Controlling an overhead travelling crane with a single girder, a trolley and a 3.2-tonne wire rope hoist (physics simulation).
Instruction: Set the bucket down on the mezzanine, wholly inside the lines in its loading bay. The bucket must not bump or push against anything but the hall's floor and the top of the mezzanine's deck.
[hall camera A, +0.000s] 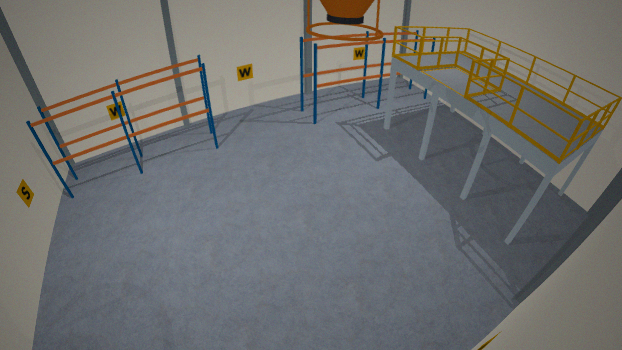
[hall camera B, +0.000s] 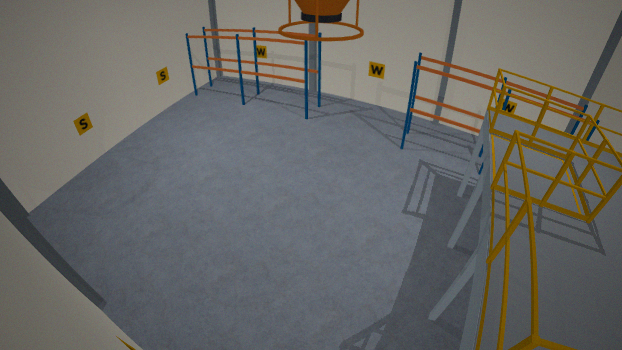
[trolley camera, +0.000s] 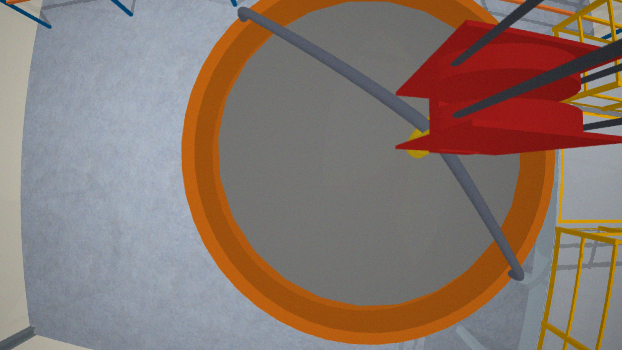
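The orange bucket (hall camera A: 347, 7) (hall camera B: 322, 6) (trolley camera: 206, 160) hangs in the air, its upper part cut off in both hall views. Its base ring (hall camera A: 345, 38) (hall camera B: 321, 38) looks level and is left of the mezzanine (hall camera A: 520, 142) (hall camera B: 565, 280). My gripper, the yellow hook (trolley camera: 417, 144) under the red block, is shut on the bucket's grey bail in the trolley view; the block partly hides it. There the bucket's right rim overlaps the near deck edge in the picture. The loading bay's yellow line (trolley camera: 590, 221) shows just right of it; the bucket may hide part of the bay.
Yellow railings (hall camera A: 516, 105) (hall camera B: 533, 250) (trolley camera: 575, 285) stand along the deck on both sides of the bay opening. One blue and orange rack (hall camera A: 128, 132) (hall camera B: 306, 75) stands by the W wall; another rack (hall camera A: 315, 85) (hall camera B: 409, 105) stands behind the bucket in hall camera A, near the mezzanine.
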